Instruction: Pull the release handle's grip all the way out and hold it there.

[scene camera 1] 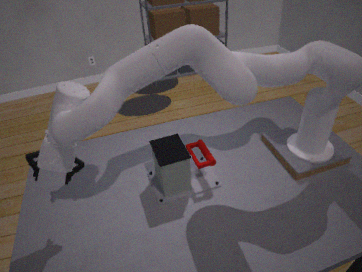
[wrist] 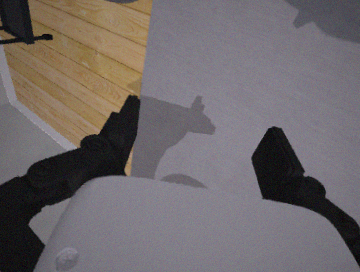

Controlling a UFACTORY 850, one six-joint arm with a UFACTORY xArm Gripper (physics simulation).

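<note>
The red release handle's grip point(scene camera 1: 215, 162) is a rectangular loop on the right side of a pale box with a black top point(scene camera 1: 170, 149), near the middle of the table. The box stands on a thin base plate with dark bolts. My gripper point(scene camera 1: 52, 181) point(wrist: 201, 129) is open and empty, near the table's left edge, well to the left of the box and apart from the handle. In the wrist view the two black fingers stand wide apart over the table and its edge. The handle does not show in the wrist view.
The grey table point(scene camera 1: 115, 245) point(wrist: 250, 75) carries the arm's base on a wood-edged board point(scene camera 1: 320, 169) at the right. The arm arches above and behind the box. A shelf rack point(scene camera 1: 145, 30) with brown boxes point(scene camera 1: 167, 24) stands on the wooden floor point(scene camera 1: 30, 117) behind the table.
</note>
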